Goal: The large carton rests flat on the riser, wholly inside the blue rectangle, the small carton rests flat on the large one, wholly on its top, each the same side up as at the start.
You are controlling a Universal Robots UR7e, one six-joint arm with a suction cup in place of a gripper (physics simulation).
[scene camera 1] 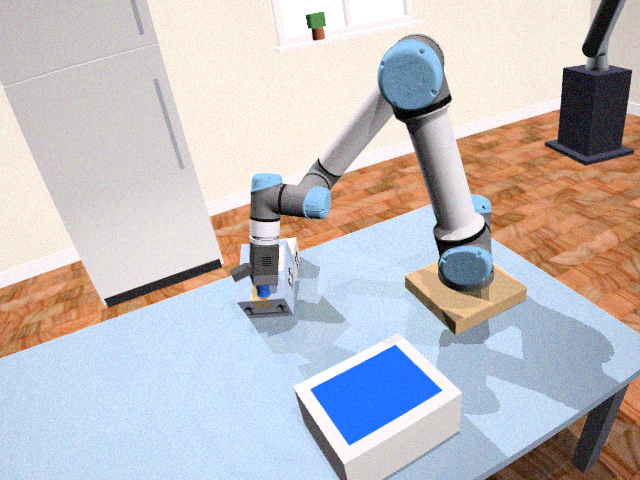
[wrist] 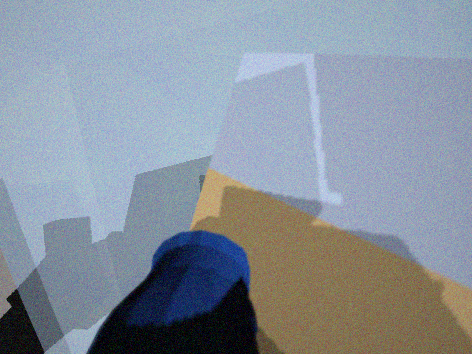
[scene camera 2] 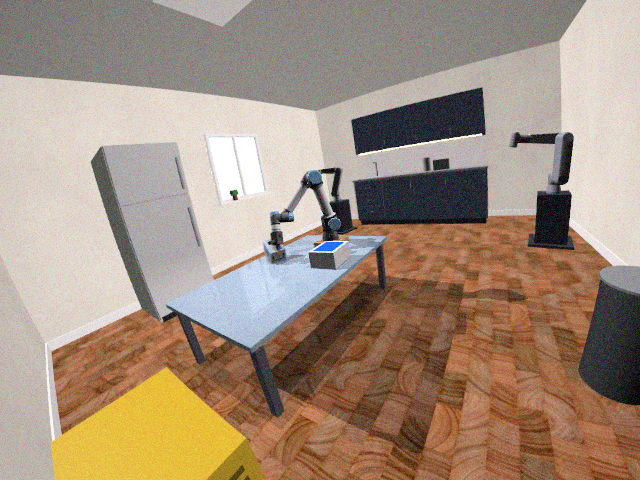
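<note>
A white carton (scene camera 1: 286, 267) (scene camera 2: 276, 256) with a tan tape band (wrist: 322, 274) along its top stands on the table near the far left edge. Its dark front face (scene camera 1: 266, 309) carries arrow marks. My suction cup (scene camera 1: 263, 290) (wrist: 199, 267) presses down on the tape band near the carton's front edge, so it is on the carton. I see only this one carton; the arm's wrist hides much of its top. The white riser (scene camera 1: 385, 443) (scene camera 2: 328, 261) with the blue rectangle (scene camera 1: 375, 392) (scene camera 2: 330, 247) stands near the front of the table, to the right, with nothing on it.
The arm's base sits on a wooden block (scene camera 1: 466, 310) at the right of the table. A grey fridge (scene camera 1: 128, 167) stands behind the table's left end. A yellow box (scene camera 2: 151, 429) lies on the floor far from the table. Another arm (scene camera 2: 549, 190) stands at the room's right.
</note>
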